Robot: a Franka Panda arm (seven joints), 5 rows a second.
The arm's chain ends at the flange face. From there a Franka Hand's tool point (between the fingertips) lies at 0.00 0.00 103.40 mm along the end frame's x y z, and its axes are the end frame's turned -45 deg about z.
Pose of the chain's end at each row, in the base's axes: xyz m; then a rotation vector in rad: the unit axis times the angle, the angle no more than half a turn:
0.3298 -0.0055 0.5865 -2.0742 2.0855 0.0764
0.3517 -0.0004 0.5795 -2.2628 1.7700 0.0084
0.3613 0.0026 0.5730 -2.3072 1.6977 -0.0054
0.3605 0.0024 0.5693 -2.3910 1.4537 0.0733
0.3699 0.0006 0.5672 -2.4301 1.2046 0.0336
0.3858 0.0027 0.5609 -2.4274 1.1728 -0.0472
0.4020 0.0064 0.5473 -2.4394 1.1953 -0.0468
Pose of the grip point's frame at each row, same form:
0.3406 0.0127 0.4853 -2.7107 1.1315 -0.0419
0.3681 0.0216 0.4798 -2.7822 0.7733 -0.1416
0.3784 0.0252 0.4735 -2.7990 0.6899 -0.1588
0.3740 0.0348 0.4720 -2.7700 0.4288 -0.1177
0.3868 0.0402 0.4732 -2.7229 0.1841 -0.1964
0.4083 0.0413 0.4676 -2.7251 0.1565 -0.2807
0.4238 0.0432 0.4531 -2.7441 0.1729 -0.2706

